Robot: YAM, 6 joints.
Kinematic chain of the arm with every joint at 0, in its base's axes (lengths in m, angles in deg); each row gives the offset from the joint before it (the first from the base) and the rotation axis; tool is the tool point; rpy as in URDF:
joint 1: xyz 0 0 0.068 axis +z
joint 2: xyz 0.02 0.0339 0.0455 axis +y
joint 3: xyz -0.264 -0.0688 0 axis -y
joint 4: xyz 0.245 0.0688 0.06 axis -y
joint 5: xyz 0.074 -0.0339 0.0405 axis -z
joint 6: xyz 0.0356 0 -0.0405 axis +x
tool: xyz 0 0 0 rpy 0 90 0
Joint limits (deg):
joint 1: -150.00..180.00
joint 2: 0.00..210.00
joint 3: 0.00..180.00
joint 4: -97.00..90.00
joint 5: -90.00..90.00
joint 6: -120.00..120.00
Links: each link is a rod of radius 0.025 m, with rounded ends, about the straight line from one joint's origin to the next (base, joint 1, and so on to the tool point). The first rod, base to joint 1, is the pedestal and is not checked.
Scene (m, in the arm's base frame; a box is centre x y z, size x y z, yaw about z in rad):
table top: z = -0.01
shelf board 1: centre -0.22 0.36 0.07 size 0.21 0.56 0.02 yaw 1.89
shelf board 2: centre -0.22 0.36 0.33 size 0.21 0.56 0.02 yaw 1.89
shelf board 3: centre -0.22 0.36 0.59 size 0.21 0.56 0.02 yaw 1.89
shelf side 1: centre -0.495 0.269 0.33 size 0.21 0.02 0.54 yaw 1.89
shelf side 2: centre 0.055 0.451 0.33 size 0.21 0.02 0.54 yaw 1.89
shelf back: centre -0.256 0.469 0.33 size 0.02 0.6 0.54 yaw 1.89
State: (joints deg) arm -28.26 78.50 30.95 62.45 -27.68 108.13
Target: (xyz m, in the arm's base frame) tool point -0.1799 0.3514 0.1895
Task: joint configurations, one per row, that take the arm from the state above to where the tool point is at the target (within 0.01 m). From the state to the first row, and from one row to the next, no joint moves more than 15 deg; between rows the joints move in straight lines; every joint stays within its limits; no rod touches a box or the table.
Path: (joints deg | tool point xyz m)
1: -13.66 78.31 29.36 62.69 -28.99 108.13 | 0.2711 -0.0481 0.2516
2: 0.94 78.12 27.78 62.94 -30.31 108.13 | 0.2701 0.0224 0.2444
3: 15.54 77.93 26.19 63.18 -31.62 108.13 | 0.2511 0.0892 0.2371
4: 30.14 77.74 24.60 63.43 -32.94 108.13 | 0.2161 0.1479 0.2300
5: 44.73 77.55 23.01 63.67 -34.25 108.13 | 0.1679 0.1945 0.2230
6: 59.33 77.36 21.43 63.92 -35.56 108.13 | 0.1103 0.2266 0.2161
7: 73.93 77.17 19.84 64.16 -36.88 108.13 | 0.0475 0.2422 0.2092
8: 88.53 76.98 18.25 64.41 -38.19 108.13 | -0.0158 0.2409 0.2025
9: 103.13 76.79 16.67 64.65 -39.51 108.13 | -0.0754 0.2236 0.1960
10: 117.73 76.60 15.08 64.89 -40.82 108.13 | -0.1272 0.1920 0.1895
11: 116.54 87.57 27.45 62.53 -38.76 108.13 | -0.1471 0.2446 0.1990
12: 115.36 98.53 39.82 60.17 -36.69 108.13 | -0.1649 0.2983 0.1990
13: 114.17 109.50 52.20 57.80 -34.63 108.13 | -0.1799 0.3514 0.1895

